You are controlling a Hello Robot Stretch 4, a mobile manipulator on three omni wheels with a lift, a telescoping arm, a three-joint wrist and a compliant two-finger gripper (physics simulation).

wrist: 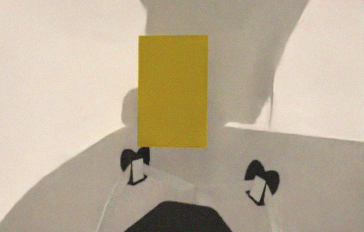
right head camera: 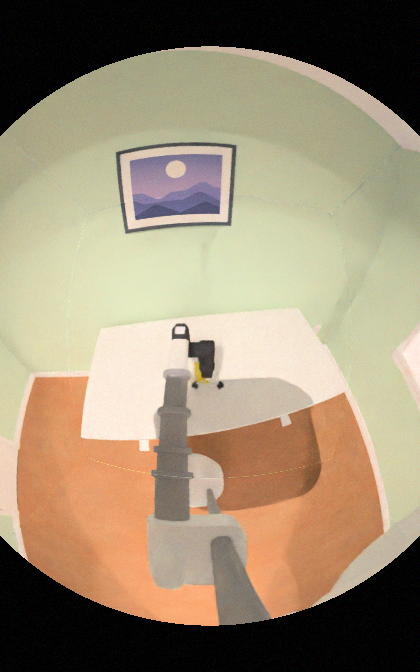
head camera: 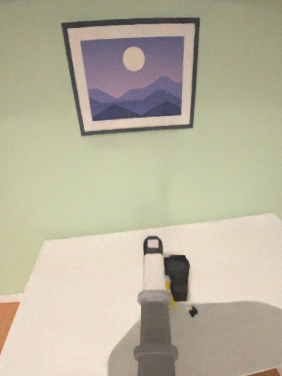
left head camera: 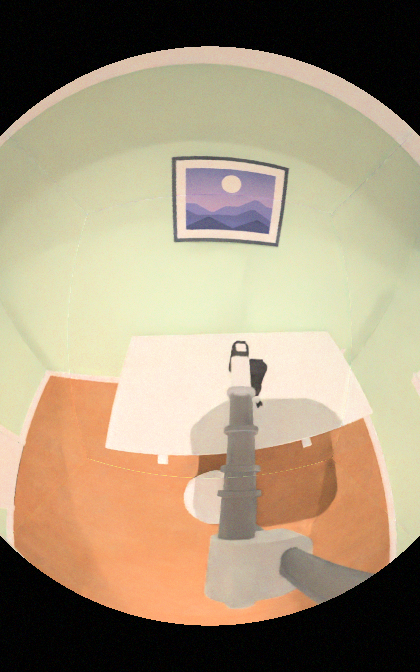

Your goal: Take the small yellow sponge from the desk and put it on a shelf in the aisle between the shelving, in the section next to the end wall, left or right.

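Frame: origin at the robot's base, x right, y back, z down, level; centimetres.
Where they show: gripper, fingertip midpoint: (wrist: 200, 165) (head camera: 178, 314).
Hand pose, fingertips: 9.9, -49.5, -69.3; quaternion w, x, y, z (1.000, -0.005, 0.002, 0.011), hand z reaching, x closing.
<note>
Each offset is from my fingertips to the centre of the thing, as dx, dy, dz. "spot": to the spot under its first point. Level surfaces: height alone.
The small yellow sponge @(-3.4, -7.4, -2.2) (wrist: 172, 91) lies flat on the white desk @(dz +0.1) (head camera: 75, 300) (left head camera: 150, 400) (right head camera: 115, 400), in the gripper's shadow. Slivers of the sponge @(spot: -1.9, -2.8, -4.3) (head camera: 173, 302) (right head camera: 199, 371) show beside the arm in the head and right head camera views. My gripper (wrist: 200, 165) (right head camera: 208, 385) is open and empty, its two dark fingertips well apart. It points down over the desk. In the wrist view the sponge is beyond the fingertips, above the left one and the left part of the gap. The shelving does not show.
A green wall with a framed mountain picture (head camera: 136, 107) (left head camera: 229, 200) (right head camera: 176, 187) stands behind the desk. The telescoping arm (left head camera: 241, 450) (right head camera: 172, 450) reaches over the desk's front edge. Orange floor (left head camera: 125, 525) (right head camera: 100, 500) lies in front, with white walls or panels at the sides.
</note>
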